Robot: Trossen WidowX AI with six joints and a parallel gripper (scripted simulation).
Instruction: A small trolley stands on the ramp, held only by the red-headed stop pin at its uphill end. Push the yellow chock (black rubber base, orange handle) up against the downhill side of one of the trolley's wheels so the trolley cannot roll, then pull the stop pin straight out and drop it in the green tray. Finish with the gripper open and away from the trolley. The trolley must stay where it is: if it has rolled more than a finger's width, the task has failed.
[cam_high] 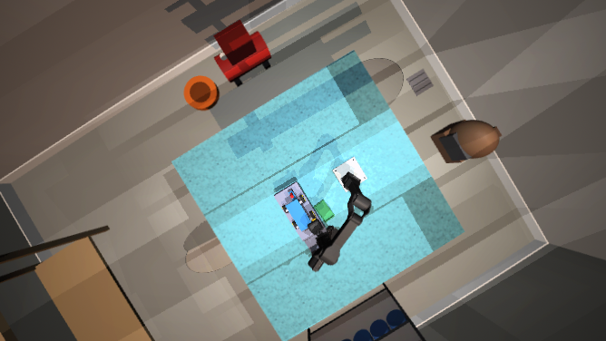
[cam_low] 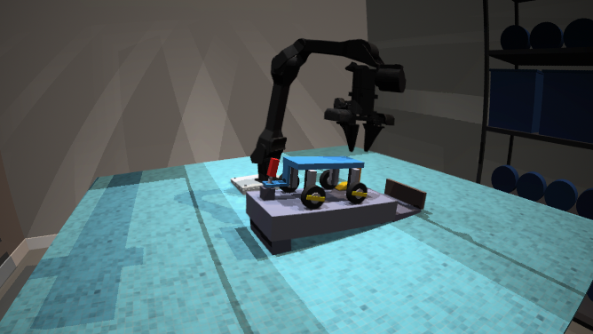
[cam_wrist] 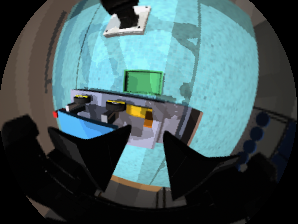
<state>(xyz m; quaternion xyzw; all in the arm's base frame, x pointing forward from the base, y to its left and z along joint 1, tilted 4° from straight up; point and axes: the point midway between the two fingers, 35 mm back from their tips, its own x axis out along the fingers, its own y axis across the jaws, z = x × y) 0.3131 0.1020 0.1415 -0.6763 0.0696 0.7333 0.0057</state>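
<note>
My gripper tip is now 25 cm to the left of the red-headed stop pin and 2 cm above it. The rest, counted from my gripper tip: blue-topped trolley 14 cm to the right, 4 cm below, 3 cm ahead; then yellow chock 7 cm below, 3 cm to the right; then grey ramp 13 cm to the right, 10 cm below, 3 cm ahead.
</note>
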